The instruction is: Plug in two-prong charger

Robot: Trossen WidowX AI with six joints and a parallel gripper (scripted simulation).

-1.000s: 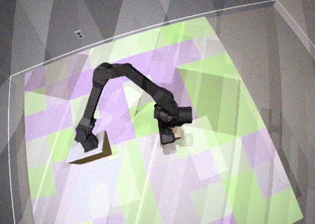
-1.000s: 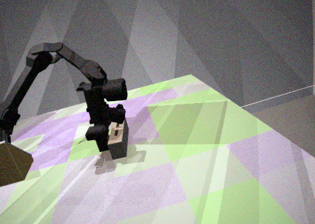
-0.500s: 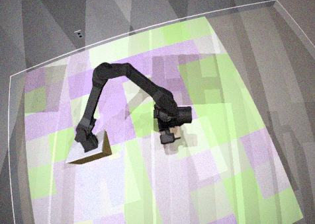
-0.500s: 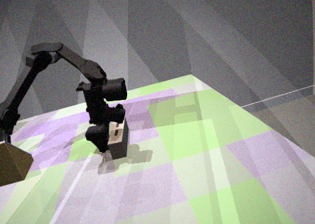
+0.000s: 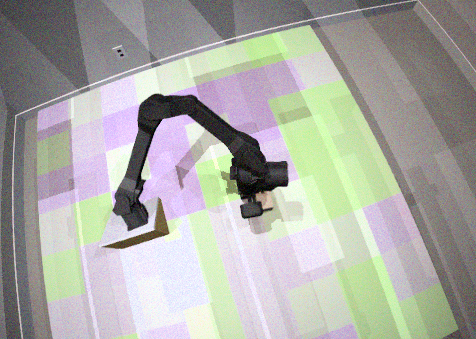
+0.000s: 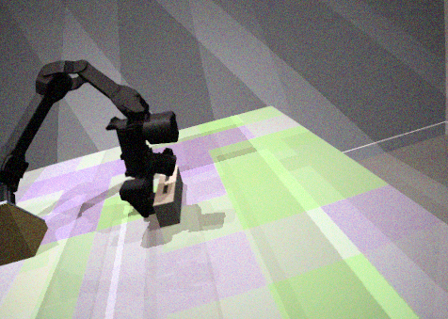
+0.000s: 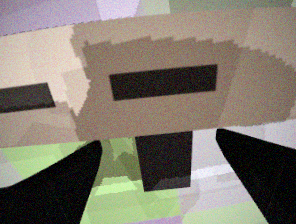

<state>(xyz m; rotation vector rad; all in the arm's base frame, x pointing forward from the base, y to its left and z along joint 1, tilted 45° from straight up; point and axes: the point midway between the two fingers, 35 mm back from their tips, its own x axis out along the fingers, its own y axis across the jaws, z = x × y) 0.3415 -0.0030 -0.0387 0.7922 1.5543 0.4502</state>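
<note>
Right now my gripper tip is 20 mm short of the charger, 10 mm to the left of it and 10 mm below it.
</note>
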